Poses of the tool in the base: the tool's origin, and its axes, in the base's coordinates. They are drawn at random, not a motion.
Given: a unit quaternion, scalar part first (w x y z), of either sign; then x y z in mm.
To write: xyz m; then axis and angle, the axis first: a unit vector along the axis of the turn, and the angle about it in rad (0 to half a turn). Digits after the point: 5 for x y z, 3 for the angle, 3 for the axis.
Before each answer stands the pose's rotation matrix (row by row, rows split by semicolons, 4 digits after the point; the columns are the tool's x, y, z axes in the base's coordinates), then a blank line. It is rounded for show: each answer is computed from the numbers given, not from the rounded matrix.
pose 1, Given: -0.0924 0.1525 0.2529 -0.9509 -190.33 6.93 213.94
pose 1, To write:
-0.9364 -0.0986 -0.3368; 0.2529 -0.8550 -0.4528; -0.2433 -0.5092 0.8256

-0.19033 0.00693 0.21394 -0.153 -0.254 0.955 2.957
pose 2, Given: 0.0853 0.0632 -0.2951 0.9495 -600.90 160.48 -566.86
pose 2, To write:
-0.9775 -0.1993 0.0697; 0.1247 -0.8113 -0.5712; 0.1704 -0.5497 0.8178

-0.60090 0.16048 -0.56686 0.063 -0.296 0.953 2.971
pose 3, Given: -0.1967 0.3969 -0.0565 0.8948 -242.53 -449.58 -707.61
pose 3, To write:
-0.6076 0.3071 0.7325; -0.3968 -0.9162 0.0550; 0.6880 -0.2572 0.6786

-0.24253 -0.44958 -0.70761 -0.405 0.058 -0.913 2.746
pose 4, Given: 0.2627 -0.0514 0.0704 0.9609 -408.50 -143.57 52.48
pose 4, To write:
-0.8567 -0.5121 -0.0618; 0.4977 -0.8521 0.1623; -0.1358 0.1083 0.9848

-0.40850 -0.14357 0.05248 -0.053 0.073 0.996 2.610
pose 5, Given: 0.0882 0.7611 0.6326 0.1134 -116.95 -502.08 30.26
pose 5, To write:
0.1740 0.9429 0.2842; 0.9829 -0.1842 0.0092; 0.0610 0.2777 -0.9587

-0.11695 -0.50208 0.03026 0.764 0.635 0.114 2.965
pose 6, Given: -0.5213 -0.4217 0.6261 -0.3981 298.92 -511.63 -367.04
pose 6, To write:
-0.1009 -0.9430 -0.3170; -0.1130 0.3274 -0.9381; 0.9885 -0.0588 -0.1396

0.29892 -0.51163 -0.36704 0.494 -0.734 0.466 2.045
